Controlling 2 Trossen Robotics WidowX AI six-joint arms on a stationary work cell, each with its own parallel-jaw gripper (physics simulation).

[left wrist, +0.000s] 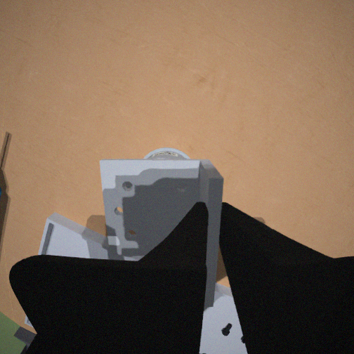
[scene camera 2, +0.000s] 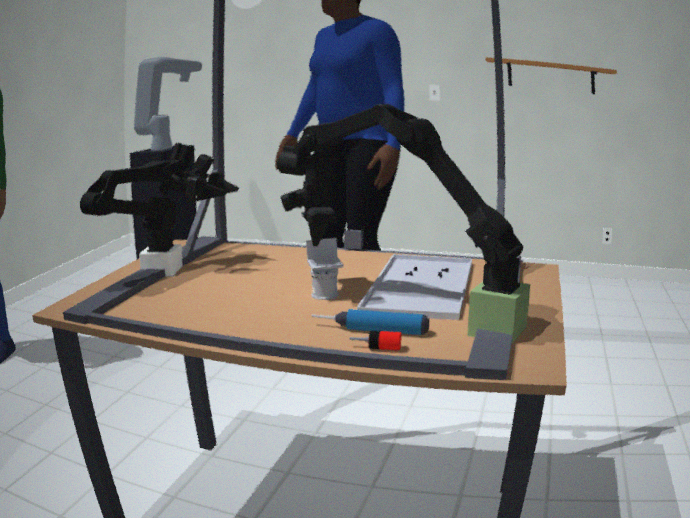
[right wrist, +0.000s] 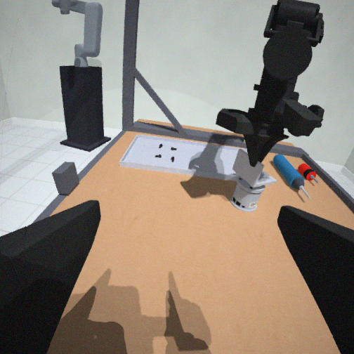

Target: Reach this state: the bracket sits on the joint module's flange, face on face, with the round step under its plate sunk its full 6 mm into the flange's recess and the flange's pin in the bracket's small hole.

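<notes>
The pale grey bracket has an upright wall and a holed plate. The plate is at the top of the white joint module, which stands upright on the table; its rim shows past the plate's edge in the left wrist view. The plate looks slightly tilted in scene camera 2. Flange recess, step, pin and small hole are hidden; whether the faces meet fully cannot be told. My left gripper is shut on the bracket's upright wall. My right gripper is open and empty, above the table's left side.
A shallow tray with several black screws lies beside the module. A blue driver and a red driver lie near the front. Dark frame bars edge the table. A person stands behind it.
</notes>
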